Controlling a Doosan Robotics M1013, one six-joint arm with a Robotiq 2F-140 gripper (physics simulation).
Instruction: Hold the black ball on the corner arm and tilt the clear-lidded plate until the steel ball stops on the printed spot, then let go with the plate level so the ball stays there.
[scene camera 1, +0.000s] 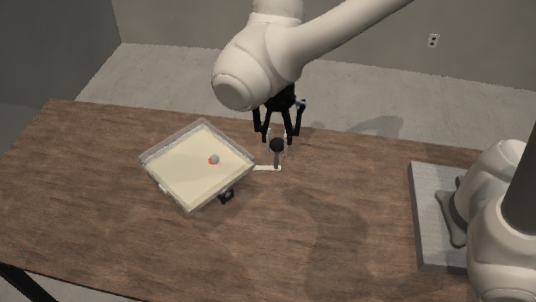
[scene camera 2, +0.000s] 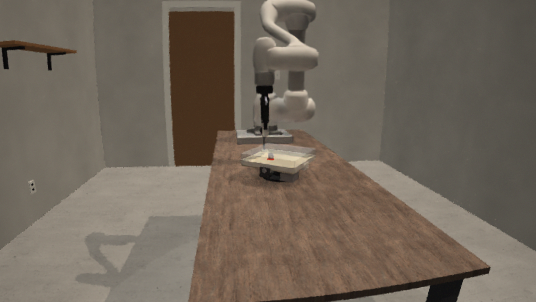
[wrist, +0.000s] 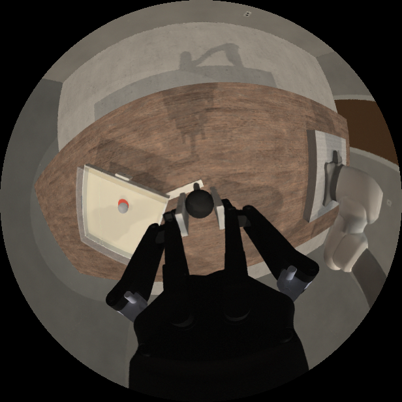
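Observation:
My gripper (scene camera 1: 277, 143) (wrist: 198, 198) is shut on the black ball (scene camera 1: 276, 145) (wrist: 199, 204), which sits on a short post on the pale corner arm (scene camera 1: 265, 168) (wrist: 185, 189). The clear-lidded plate (scene camera 1: 170, 187) (scene camera 2: 295, 166) (wrist: 107, 227) stands on a dark mount and looks slightly tilted in scene camera 2. The grey steel ball (scene camera 1: 214, 158) (scene camera 2: 271, 155) (wrist: 123, 208) overlaps the red printed spot (scene camera 1: 210, 161) (scene camera 2: 270, 159) (wrist: 122, 201); part of the spot shows beside it. In scene camera 2 the fingers are too small to judge.
The dark mount (scene camera 1: 226, 195) (scene camera 2: 270, 175) is under the plate on the wooden table (scene camera 1: 125, 240) (scene camera 2: 300, 240) (wrist: 250, 120). The robot's base stands on a grey slab (scene camera 1: 430, 220) (scene camera 2: 250, 140) (wrist: 316, 175) at the table's other end. A wall shelf (scene camera 2: 37, 47) is at the left in scene camera 2.

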